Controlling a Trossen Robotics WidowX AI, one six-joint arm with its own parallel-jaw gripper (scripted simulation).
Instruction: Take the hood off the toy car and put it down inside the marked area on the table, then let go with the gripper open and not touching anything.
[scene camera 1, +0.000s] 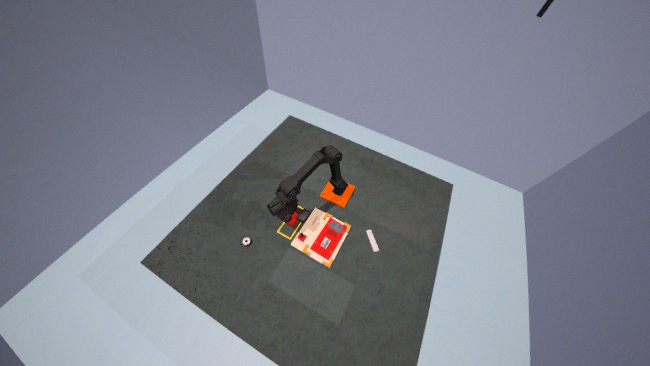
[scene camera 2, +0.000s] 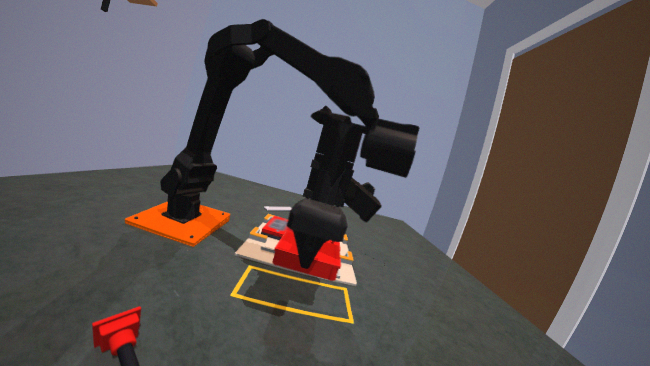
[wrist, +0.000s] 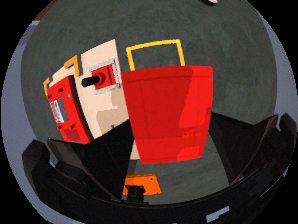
Observation:
My gripper (scene camera 2: 307, 255) holds a hood (scene camera 2: 326, 264). Further things: a toy car (scene camera 1: 333, 230).
The hood is seen too in the wrist view (wrist: 169, 108). The toy car is seen too in the wrist view (wrist: 76, 129). My gripper is seen too in the wrist view (wrist: 170, 118).

